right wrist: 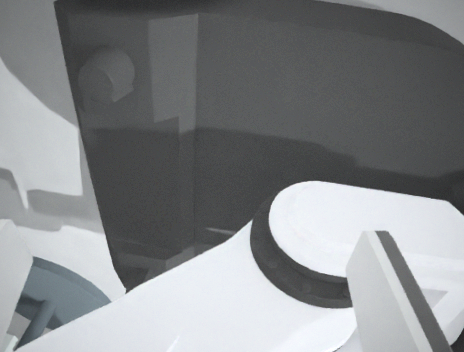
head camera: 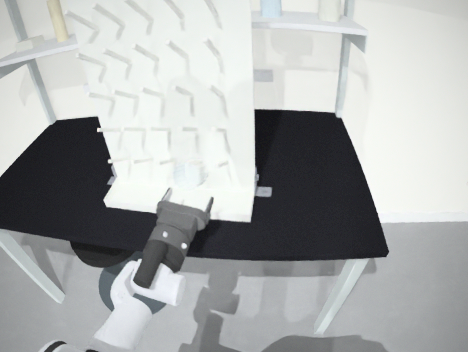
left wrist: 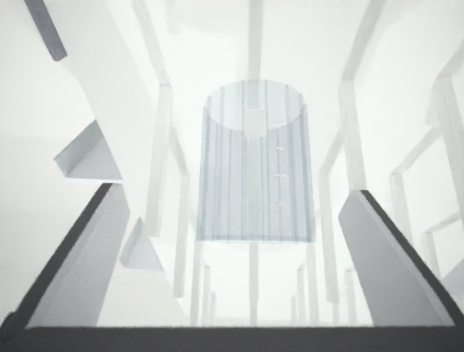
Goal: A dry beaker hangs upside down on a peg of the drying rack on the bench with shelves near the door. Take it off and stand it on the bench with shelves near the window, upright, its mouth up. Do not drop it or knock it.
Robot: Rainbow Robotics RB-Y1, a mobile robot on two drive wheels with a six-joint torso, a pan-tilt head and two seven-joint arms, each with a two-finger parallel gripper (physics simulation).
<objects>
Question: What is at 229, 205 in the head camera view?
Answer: A rack tray.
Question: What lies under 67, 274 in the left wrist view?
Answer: My left gripper.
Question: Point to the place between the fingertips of my left gripper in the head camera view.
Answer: At 190, 194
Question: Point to a clear beaker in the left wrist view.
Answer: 255, 186
</objects>
